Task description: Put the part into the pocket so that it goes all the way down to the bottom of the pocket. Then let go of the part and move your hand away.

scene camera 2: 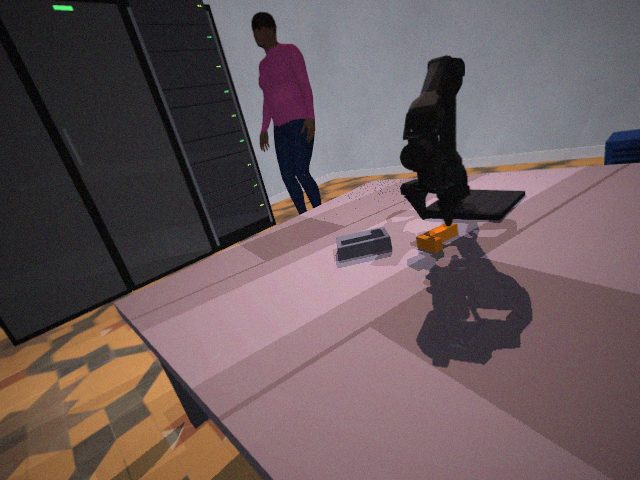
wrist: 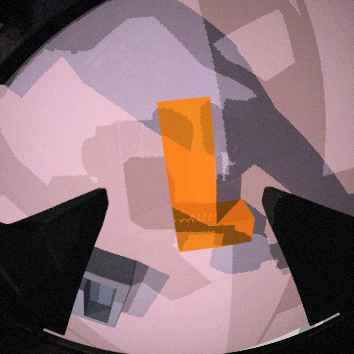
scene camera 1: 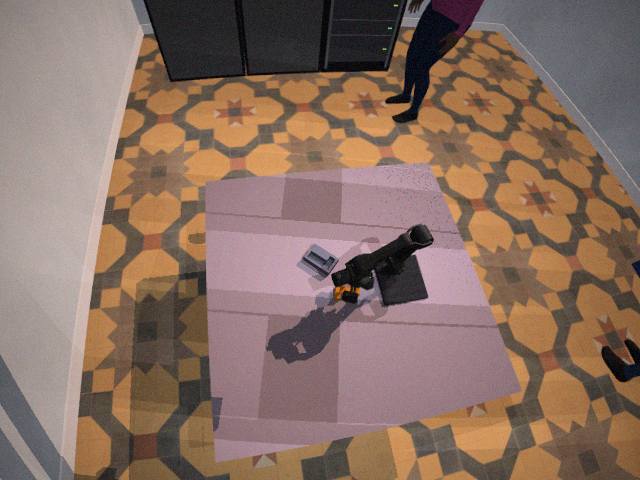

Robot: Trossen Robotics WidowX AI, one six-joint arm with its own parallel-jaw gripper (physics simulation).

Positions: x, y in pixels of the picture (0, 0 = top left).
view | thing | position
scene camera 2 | my gripper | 436, 222
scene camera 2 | orange L-shaped part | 432, 240
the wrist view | my gripper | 186, 195
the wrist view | orange L-shaped part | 200, 222
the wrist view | grey pocket block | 107, 278
